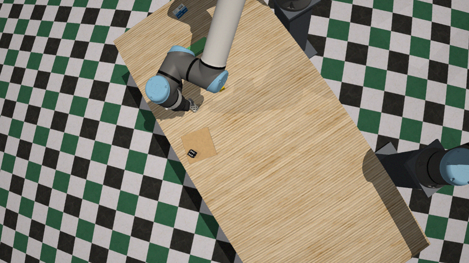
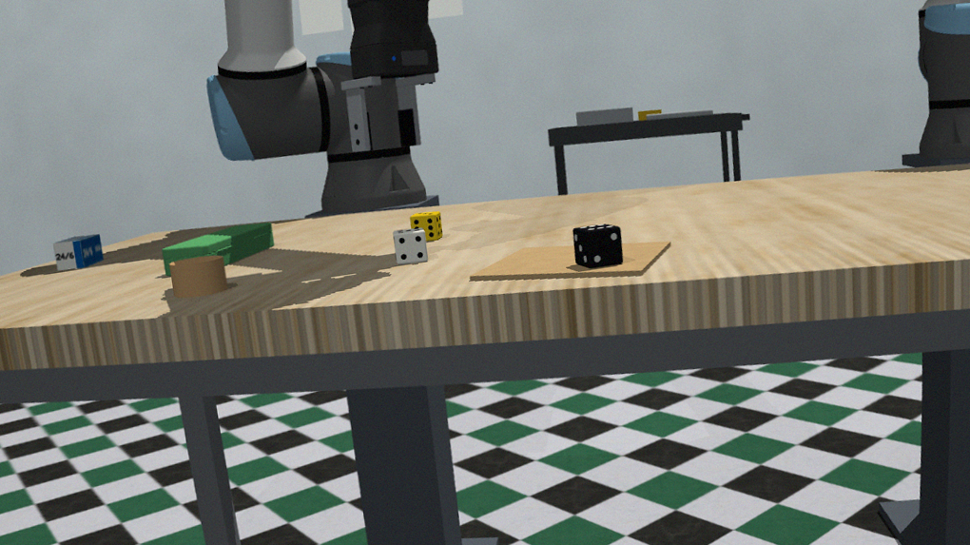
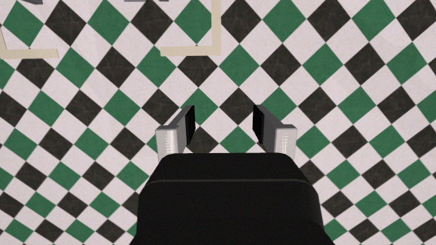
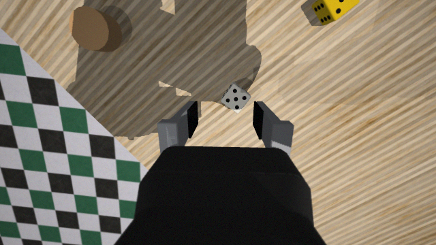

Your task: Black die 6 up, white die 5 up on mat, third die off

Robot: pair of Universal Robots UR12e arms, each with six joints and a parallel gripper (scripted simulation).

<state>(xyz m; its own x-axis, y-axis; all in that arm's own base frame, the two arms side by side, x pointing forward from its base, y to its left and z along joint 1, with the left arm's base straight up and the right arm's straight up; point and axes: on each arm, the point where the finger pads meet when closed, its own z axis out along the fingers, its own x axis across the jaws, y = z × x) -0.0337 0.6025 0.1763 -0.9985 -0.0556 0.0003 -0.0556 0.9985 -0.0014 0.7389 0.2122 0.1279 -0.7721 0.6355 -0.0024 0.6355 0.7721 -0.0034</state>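
Observation:
Now: right hand 1 cm past the white die, 1 cm to the right of it and 11 cm above it. Also, from my right hand: brown cylinder: 7 cm ahead, 18 cm to the right, 11 cm below; yellow die: 17 cm behind, 11 cm below; tan mat: 8 cm ahead, 17 cm to the left, 13 cm below.

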